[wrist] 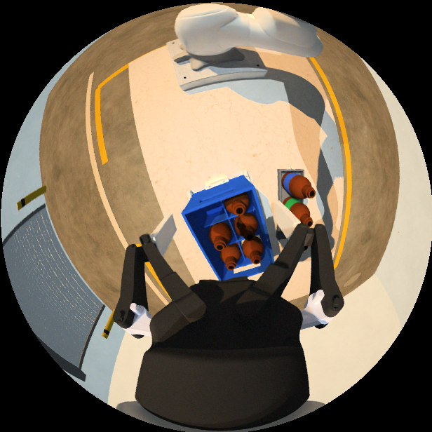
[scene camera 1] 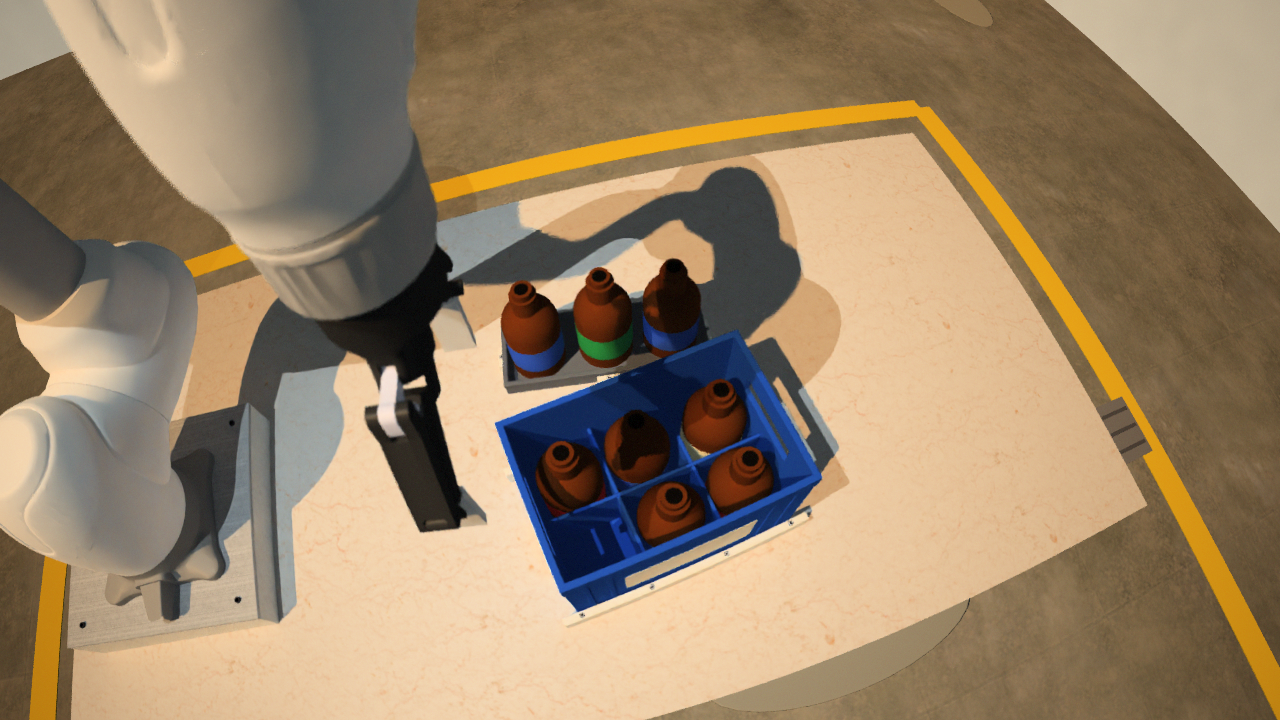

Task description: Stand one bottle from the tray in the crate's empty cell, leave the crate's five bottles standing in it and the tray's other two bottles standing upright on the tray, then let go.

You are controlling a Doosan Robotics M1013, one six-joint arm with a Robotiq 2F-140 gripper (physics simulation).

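Frame: origin at the arm's base, x ahead, y left, z up, level; centimetres.
Where they show: gripper, fingertip midpoint: point(scene camera 1: 463, 428); arm's base at its link origin: point(scene camera 1: 162, 527).
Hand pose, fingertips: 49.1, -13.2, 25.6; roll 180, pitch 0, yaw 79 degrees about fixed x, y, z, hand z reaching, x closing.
Observation:
Things, the pixels of their top centre, and the offset from my fingertips, as dx, dy, dz. "spot": a spot on its surface instead. Level surfaces: height alone.
- blue crate at its top centre: point(scene camera 1: 656, 452) +15.3, -1.6, -14.5
- grey tray at a spot on its surface: point(scene camera 1: 537, 382) spot: +6.7, +18.2, -29.6
- pale table top at its surface level: dz -32.0
- pale strip at a spot on its surface: point(scene camera 1: 689, 570) spot: +15.8, -11.5, -29.0
My gripper point(scene camera 1: 462, 420) point(wrist: 223, 215) is open and empty, high above the table; its fingers frame the crate in the wrist view. The blue crate point(scene camera 1: 572, 416) point(wrist: 215, 196) holds five standing brown bottles; its empty cell is at front left in the scene view, upper left in the wrist view. The grey tray point(scene camera 1: 537, 382) point(wrist: 279, 185) behind the crate bears three upright bottles: a blue-banded one point(scene camera 1: 533, 329) point(wrist: 298, 185), a green-banded one point(scene camera 1: 603, 317) point(wrist: 297, 210) in the middle, and another blue-banded one point(scene camera 1: 671, 308), largely hidden by a finger in the wrist view.
The robot's base plate point(scene camera 1: 259, 501) point(wrist: 225, 79) is at the left of the pale table top point(scene camera 1: 939, 358) point(wrist: 200, 125) in the scene view. The tray stands close along the crate's back wall. A pale strip point(scene camera 1: 689, 570) runs along the crate's front.

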